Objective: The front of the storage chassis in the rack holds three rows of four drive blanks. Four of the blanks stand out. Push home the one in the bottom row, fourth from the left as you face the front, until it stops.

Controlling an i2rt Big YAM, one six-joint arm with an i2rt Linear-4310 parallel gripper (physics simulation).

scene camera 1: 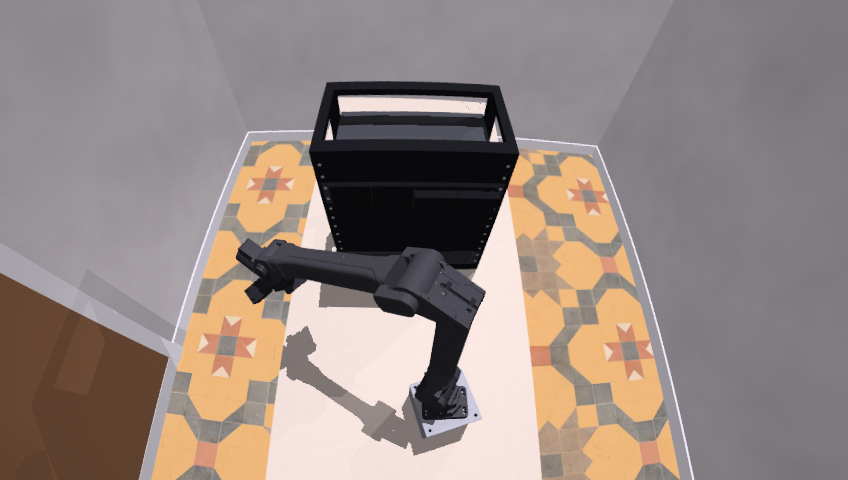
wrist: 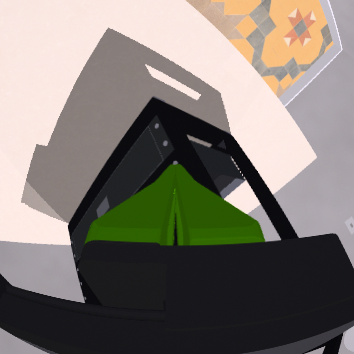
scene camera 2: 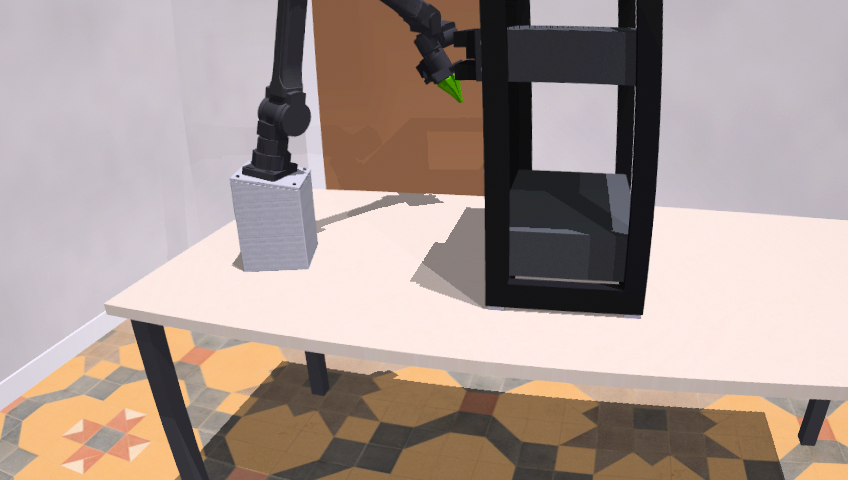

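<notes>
The storage chassis is a dark box high in the black rack. In scene camera 2, an upper drive blank and a lower drive blank stand out from the rack's front. In scene camera 1, top-row blanks stand out on the right; the bottom row is too dark to make out. The wrist view does not show the blanks clearly. My gripper is shut and empty, its green fingertips together and pointing downward, to the left of the rack's front; its fingertips are hidden in scene camera 1.
My forearm reaches left across the rack's front. The arm stands on a grey pedestal on the pale table. Two dark boxes sit low in the rack. A brown panel stands to the left beyond the table.
</notes>
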